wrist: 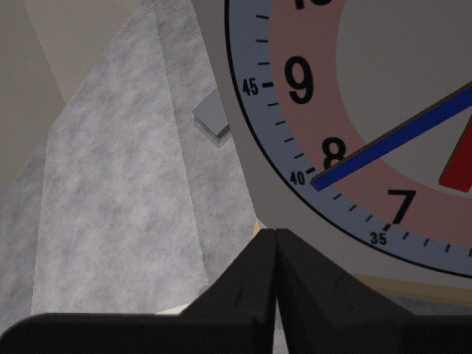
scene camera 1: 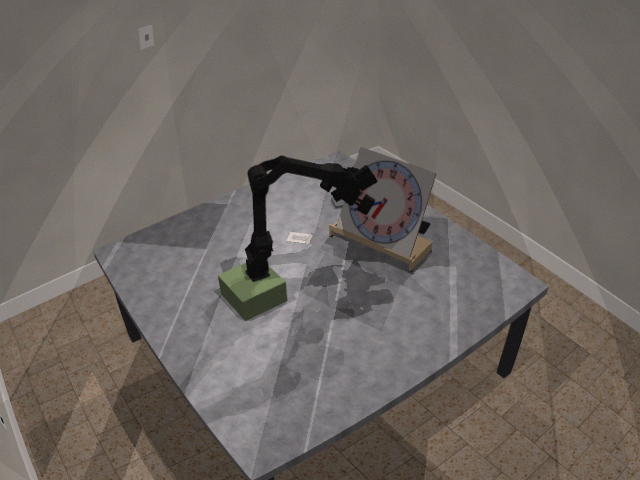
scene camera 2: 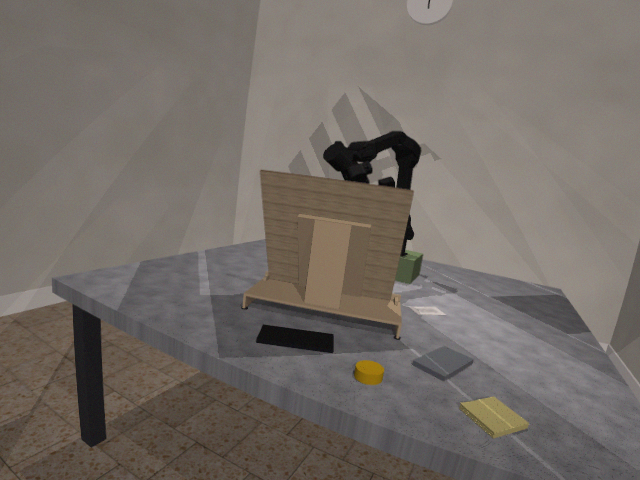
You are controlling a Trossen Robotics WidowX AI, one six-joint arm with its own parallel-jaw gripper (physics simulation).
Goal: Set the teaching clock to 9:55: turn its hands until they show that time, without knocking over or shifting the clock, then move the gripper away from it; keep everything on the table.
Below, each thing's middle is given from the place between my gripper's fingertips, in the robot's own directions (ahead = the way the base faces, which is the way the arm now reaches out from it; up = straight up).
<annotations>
The blue minute hand point(wrist: 445, 108) lies 10 cm ahead of my hand, 1 cm to the left of it and 8 cm below it. Also, from my hand: black slab point(scene camera 2: 272, 335) 30 cm ahead, 1 cm to the left, 24 cm below; teaching clock point(scene camera 2: 284, 195) 14 cm ahead, 3 cm to the right, 6 cm below; grey tile point(scene camera 2: 443, 363) 17 cm ahead, 28 cm to the left, 24 cm below.
</annotations>
